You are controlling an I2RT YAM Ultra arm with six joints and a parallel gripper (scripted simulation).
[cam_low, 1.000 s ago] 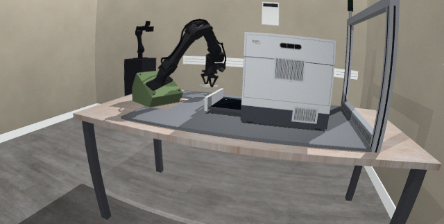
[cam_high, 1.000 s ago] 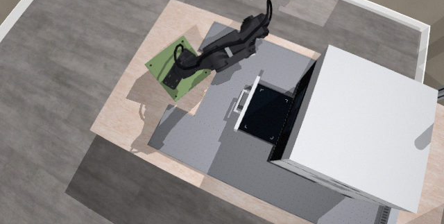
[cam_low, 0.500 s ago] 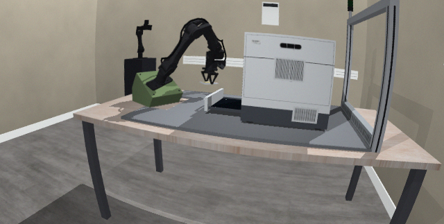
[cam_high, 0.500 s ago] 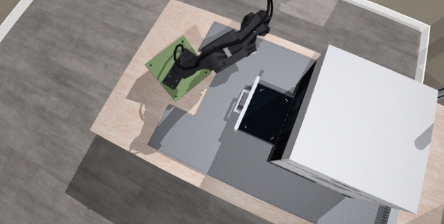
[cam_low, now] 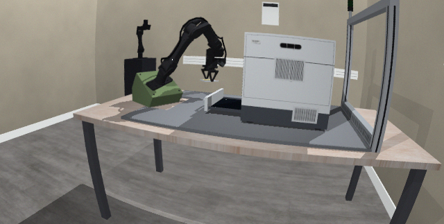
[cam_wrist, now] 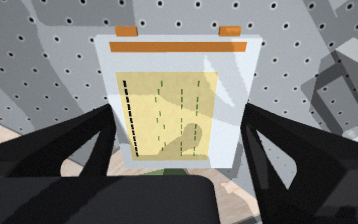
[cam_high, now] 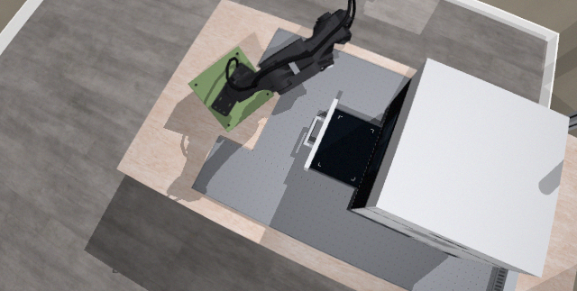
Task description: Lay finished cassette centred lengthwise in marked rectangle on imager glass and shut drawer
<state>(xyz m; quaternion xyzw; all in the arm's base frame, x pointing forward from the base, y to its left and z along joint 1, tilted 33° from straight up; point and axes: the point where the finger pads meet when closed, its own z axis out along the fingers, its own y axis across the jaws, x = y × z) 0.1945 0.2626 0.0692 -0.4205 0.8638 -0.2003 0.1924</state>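
Now: hand right at the cassette FINISHED. Round my hand: drawer 25 cm ahead, 23 cm to the right, 8 cm below.
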